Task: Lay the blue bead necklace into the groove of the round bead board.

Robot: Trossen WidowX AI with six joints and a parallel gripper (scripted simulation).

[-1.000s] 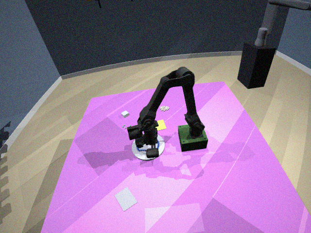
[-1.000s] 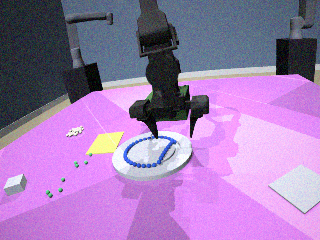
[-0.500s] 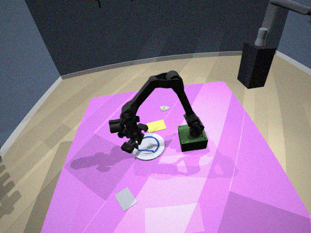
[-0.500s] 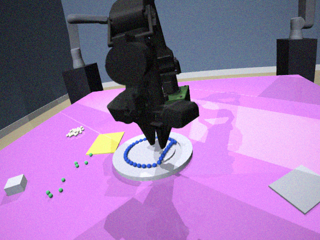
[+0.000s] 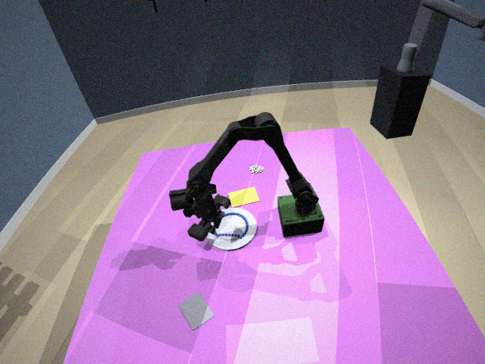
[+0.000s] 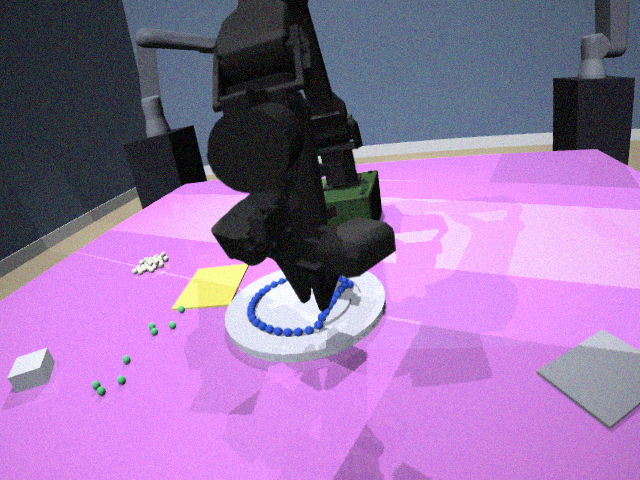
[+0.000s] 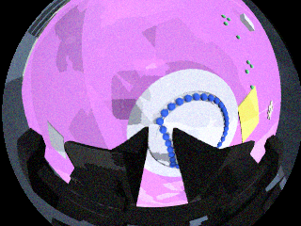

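Right now my gripper tip is 6 cm past the round white bead board, 3 cm to the left of it and 3 cm above it. From my gripper tip the other things lie so: yellow sheet 19 cm to the right, 13 cm behind, 4 cm below; grey tile 28 cm to the left, 9 cm ahead, 4 cm below; cube 36 cm to the right, 9 cm ahead, 3 cm below.
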